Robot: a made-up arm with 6 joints.
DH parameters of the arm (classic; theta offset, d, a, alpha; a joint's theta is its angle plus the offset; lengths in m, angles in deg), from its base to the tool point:
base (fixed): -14.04 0 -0.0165 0
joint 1: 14.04 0.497 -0.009 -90
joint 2: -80.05 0 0.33 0
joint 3: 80.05 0.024 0.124 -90
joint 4: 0 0.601 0.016 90
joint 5: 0 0.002 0.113 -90
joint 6: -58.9 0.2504 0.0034 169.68
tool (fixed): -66.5 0.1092 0 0
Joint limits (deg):
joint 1: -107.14..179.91
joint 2: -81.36..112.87
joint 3: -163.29..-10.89
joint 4: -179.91..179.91
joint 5: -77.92..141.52
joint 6: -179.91..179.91
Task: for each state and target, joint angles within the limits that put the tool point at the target. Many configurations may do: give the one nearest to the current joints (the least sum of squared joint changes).
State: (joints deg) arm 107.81 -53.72 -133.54 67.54 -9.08 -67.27
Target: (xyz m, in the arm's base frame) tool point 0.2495 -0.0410 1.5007
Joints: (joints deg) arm 143.32 -41.77 -129.78 72.50 -18.16 -69.10
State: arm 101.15 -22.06 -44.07 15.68 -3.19 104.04
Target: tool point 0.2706 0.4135 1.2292
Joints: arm 59.27 -34.32 -68.50 26.10 -8.45 105.78
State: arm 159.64 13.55 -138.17 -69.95 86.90 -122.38
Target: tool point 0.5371 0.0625 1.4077
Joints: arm 175.96 -39.01 -163.29 -76.89 86.71 -123.01
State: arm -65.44 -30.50 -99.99 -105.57 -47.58 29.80
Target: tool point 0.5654 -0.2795 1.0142
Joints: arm -44.41 -8.28 -93.37 -103.42 -41.23 29.89
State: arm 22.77 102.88 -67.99 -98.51 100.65 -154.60
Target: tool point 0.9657 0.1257 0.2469
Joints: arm 12.26 67.17 -117.60 -108.54 89.18 -156.19
